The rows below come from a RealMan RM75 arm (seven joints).
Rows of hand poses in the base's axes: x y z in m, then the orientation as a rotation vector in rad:
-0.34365, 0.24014, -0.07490, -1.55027, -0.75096, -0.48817
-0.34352, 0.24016, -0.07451, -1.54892, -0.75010, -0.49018
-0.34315, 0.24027, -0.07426, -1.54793, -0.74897, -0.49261
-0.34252, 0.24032, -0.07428, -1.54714, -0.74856, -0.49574
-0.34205, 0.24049, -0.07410, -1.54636, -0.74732, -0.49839
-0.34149, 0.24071, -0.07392, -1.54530, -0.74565, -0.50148
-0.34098, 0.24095, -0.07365, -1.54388, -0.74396, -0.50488
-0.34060, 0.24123, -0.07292, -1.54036, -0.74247, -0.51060
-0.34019, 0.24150, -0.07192, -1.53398, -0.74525, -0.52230
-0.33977, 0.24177, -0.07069, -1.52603, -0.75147, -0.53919
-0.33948, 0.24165, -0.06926, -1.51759, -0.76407, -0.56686
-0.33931, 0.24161, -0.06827, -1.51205, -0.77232, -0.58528
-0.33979, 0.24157, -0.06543, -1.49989, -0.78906, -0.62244
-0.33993, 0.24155, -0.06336, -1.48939, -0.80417, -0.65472
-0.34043, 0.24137, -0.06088, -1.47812, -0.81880, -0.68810
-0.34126, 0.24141, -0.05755, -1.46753, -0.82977, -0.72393
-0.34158, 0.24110, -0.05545, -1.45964, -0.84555, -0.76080
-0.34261, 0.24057, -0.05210, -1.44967, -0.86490, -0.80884
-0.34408, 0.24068, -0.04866, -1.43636, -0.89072, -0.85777
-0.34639, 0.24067, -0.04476, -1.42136, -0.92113, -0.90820
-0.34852, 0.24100, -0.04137, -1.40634, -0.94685, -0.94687
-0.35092, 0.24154, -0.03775, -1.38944, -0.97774, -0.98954
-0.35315, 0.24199, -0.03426, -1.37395, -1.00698, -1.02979
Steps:
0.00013, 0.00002, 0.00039, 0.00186, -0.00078, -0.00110
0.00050, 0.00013, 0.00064, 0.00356, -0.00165, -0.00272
0.00113, 0.00018, 0.00062, 0.00496, -0.00342, -0.00445
0.00160, 0.00035, 0.00080, 0.00655, -0.00436, -0.00634
0.00216, 0.00057, 0.00098, 0.00861, -0.00533, -0.00862
0.00267, 0.00081, 0.00125, 0.01106, -0.00649, -0.01094
0.00305, 0.00109, 0.00198, 0.01569, -0.00932, -0.01369
0.00346, 0.00136, 0.00298, 0.02237, -0.01874, -0.01650
0.00388, 0.00163, 0.00421, 0.03006, -0.03372, -0.01988
0.00417, 0.00151, 0.00564, 0.03755, -0.05970, -0.02594
0.00434, 0.00147, 0.00663, 0.04238, -0.07694, -0.03012
0.00386, 0.00143, 0.00947, 0.05266, -0.11189, -0.03819
0.00372, 0.00141, 0.01154, 0.06096, -0.14269, -0.04501
0.00322, 0.00123, 0.01402, 0.06994, -0.17402, -0.05252
0.00239, 0.00127, 0.01735, 0.07963, -0.20474, -0.06376
0.00207, 0.00096, 0.01945, 0.08491, -0.23903, -0.07415
0.00104, 0.00043, 0.02280, 0.09136, -0.28301, -0.08857
-0.00043, 0.00054, 0.02624, 0.09762, -0.33184, -0.09899
-0.00274, 0.00053, 0.03014, 0.10287, -0.38468, -0.10745
-0.00487, 0.00086, 0.03353, 0.10835, -0.42701, -0.11155
-0.00727, 0.00140, 0.03715, 0.11298, -0.47536, -0.11483
-0.00950, 0.00185, 0.04064, 0.11624, -0.52105, -0.11822

